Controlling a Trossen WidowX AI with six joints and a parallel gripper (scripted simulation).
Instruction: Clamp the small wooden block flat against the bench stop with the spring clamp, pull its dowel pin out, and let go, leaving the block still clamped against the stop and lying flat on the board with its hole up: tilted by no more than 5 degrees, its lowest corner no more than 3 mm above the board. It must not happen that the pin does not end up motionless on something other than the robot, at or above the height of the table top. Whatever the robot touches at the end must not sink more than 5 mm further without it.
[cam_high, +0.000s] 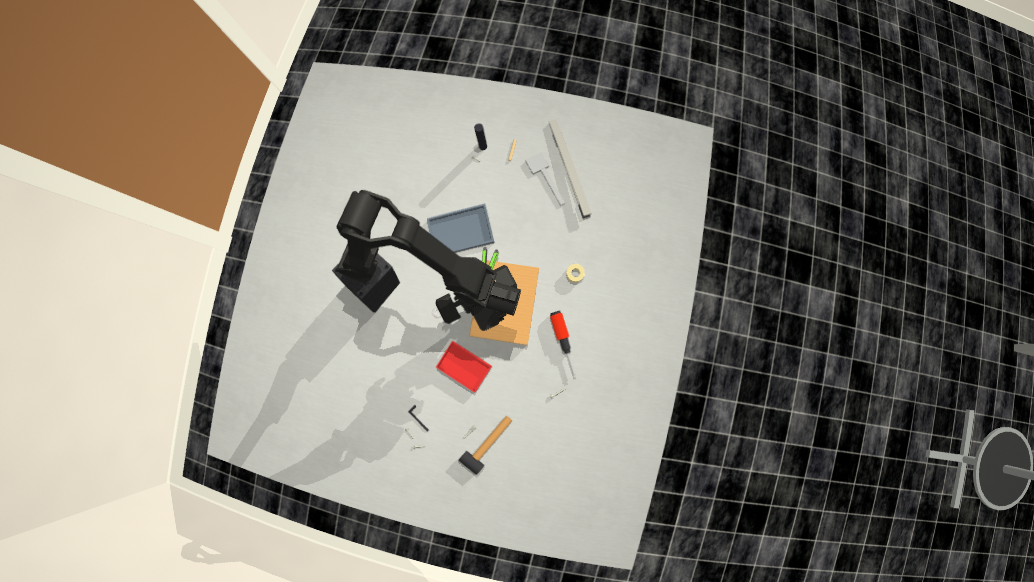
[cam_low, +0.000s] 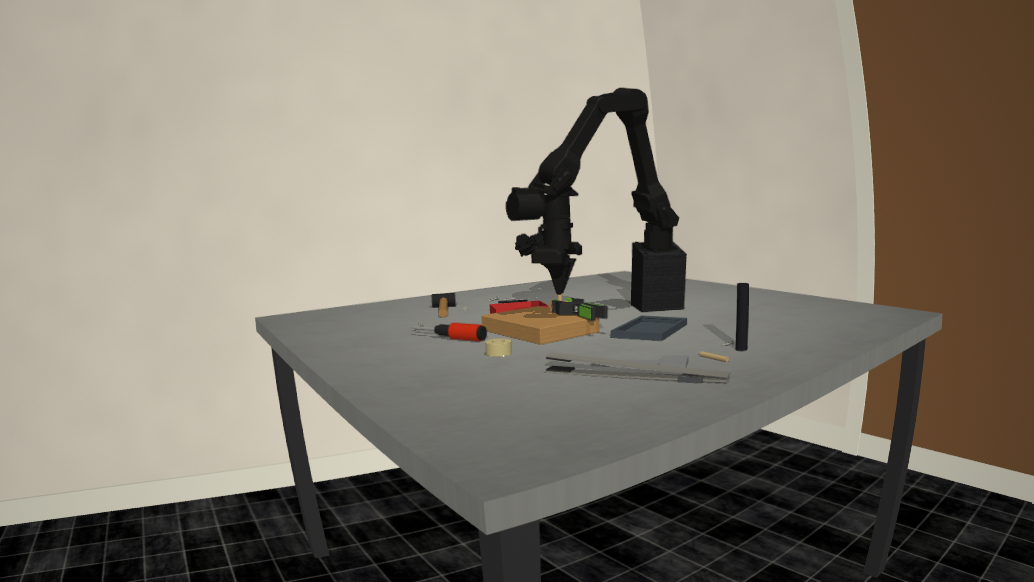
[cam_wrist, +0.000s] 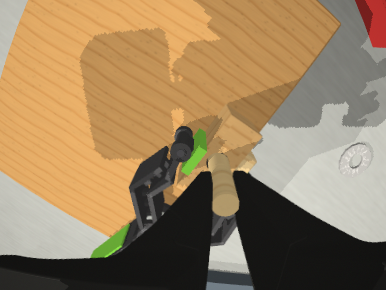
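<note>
My gripper is now 4 cm above the dowel pin. Round my hand: small wooden block (6 cm below); wooden board (9 cm below, 6 cm ahead, 2 cm to the left); wooden stop (6 cm below, 1 cm behind).
</note>
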